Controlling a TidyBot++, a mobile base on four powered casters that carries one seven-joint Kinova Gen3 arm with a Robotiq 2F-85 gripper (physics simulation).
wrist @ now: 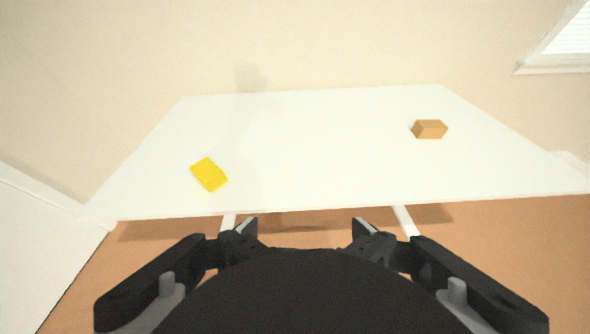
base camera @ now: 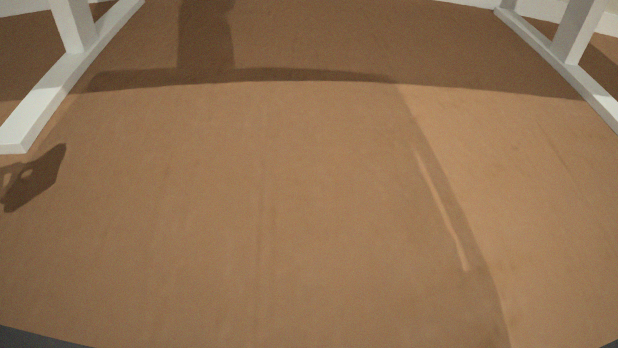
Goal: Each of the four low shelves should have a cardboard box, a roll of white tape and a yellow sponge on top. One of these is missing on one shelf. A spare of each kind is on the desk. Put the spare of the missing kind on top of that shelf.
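Frame: origin at the arm's base, x right, y ahead, z up, level; millimetres.
Seen in the pictures: gripper, fingertip midpoint: (wrist: 304,227).
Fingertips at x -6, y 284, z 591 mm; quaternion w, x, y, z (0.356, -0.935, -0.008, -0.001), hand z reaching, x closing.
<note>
A point is followed by its place in that frame.
The white desk (wrist: 320,150) {x 57, y 687, z 323 mm} spans the middle of the wrist view. A yellow sponge (wrist: 209,174) {x -286, y 529, z 368 mm} lies on its left part, near the front edge. A small cardboard box (wrist: 429,129) {x 458, y 755, z 368 mm} lies on its right part, farther back. A roll of white tape does not show on the desk in the wrist view. My gripper (wrist: 304,227) {x -6, y 284, z 591 mm} is open, with no object between its fingers, in front of the desk's front edge. The low shelves do not show in either view.
In the base camera view, a white desk leg (base camera: 37,102) stands at the left and another desk leg (base camera: 575,37) {x 674, y 858, z -295 mm} at the right, on the brown floor (base camera: 310,200) {x 10, y 386, z -397 mm}. A beige wall (wrist: 310,45) {x 26, y 1257, z 532 mm} rises behind the desk, with a window (wrist: 570,35) {x 1351, y 1331, z 538 mm} at the upper right.
</note>
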